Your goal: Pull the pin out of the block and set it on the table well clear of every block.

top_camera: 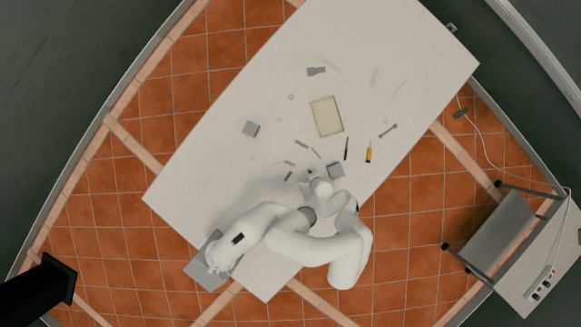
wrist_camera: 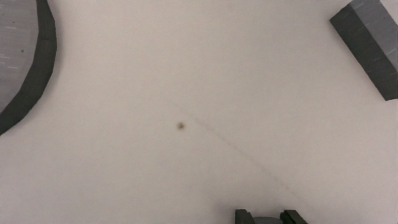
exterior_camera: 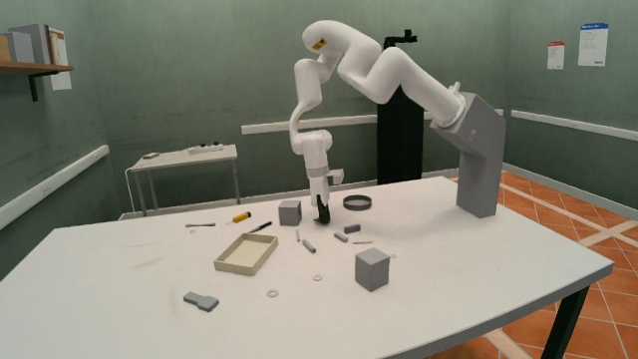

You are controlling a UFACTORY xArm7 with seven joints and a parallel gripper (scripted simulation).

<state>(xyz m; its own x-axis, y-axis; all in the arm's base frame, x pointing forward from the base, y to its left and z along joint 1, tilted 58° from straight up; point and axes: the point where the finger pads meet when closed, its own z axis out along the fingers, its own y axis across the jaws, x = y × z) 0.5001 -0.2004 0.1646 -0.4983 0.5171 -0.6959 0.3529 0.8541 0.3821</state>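
Now: hand 1 cm to the left of the short grey pin, 1 cm short of it and 1 cm above it. Also, from my hand: round dish: 19 cm behind, 6 cm to the right, 1 cm below; cream tray: 31 cm ahead, 6 cm to the left, 2 cm below; small pale peg: 14 cm to the right, 7 cm behind, 2 cm below.
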